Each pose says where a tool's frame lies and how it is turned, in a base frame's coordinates. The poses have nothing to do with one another.
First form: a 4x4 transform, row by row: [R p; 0 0 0 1], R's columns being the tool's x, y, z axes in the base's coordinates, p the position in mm. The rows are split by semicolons.
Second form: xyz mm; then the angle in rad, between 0 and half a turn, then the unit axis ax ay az. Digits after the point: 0 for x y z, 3 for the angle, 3 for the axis. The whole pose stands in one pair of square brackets.
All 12 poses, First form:
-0.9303 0.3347 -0.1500 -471; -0.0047 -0.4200 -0.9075 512; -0.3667 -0.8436 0.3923 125; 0 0 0 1
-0.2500 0.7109 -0.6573 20; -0.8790 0.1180 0.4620 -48; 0.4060 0.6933 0.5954 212; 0 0 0 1
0.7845 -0.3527 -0.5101 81; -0.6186 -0.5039 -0.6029 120; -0.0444 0.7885 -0.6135 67; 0 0 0 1
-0.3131 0.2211 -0.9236 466; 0.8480 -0.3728 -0.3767 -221; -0.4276 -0.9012 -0.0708 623; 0 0 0 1
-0.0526 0.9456 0.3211 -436; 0.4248 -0.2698 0.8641 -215; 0.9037 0.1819 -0.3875 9; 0 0 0 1
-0.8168 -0.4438 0.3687 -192; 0.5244 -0.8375 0.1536 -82; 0.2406 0.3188 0.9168 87; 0 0 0 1
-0.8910 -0.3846 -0.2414 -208; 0.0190 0.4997 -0.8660 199; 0.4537 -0.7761 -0.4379 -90; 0 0 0 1
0.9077 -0.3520 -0.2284 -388; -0.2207 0.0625 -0.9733 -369; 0.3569 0.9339 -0.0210 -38; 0 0 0 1
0.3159 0.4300 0.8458 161; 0.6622 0.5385 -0.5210 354; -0.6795 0.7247 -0.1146 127; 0 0 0 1
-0.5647 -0.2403 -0.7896 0; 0.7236 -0.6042 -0.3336 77; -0.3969 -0.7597 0.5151 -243; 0 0 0 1
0.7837 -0.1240 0.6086 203; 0.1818 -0.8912 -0.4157 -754; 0.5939 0.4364 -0.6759 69; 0 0 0 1
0.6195 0.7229 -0.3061 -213; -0.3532 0.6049 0.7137 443; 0.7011 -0.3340 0.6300 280; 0 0 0 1
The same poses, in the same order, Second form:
[-471 512 125 2.936 0.157 0.531 -0.832]
[20 -48 212 1.842 0.120 -0.552 -0.825]
[81 120 67 2.300 0.933 -0.312 -0.178]
[466 -221 623 2.643 -0.549 -0.519 0.656]
[-436 -215 9 2.596 -0.658 -0.562 -0.502]
[-192 -82 87 2.623 0.167 0.129 0.977]
[-208 199 -90 2.725 0.111 -0.859 0.499]
[-388 -369 -38 1.596 0.954 -0.293 0.066]
[161 354 127 1.701 0.628 0.769 0.117]
[0 77 -243 2.544 -0.379 -0.349 0.857]
[203 -754 69 2.672 0.941 0.016 0.338]
[-213 443 280 1.129 -0.579 -0.557 -0.595]

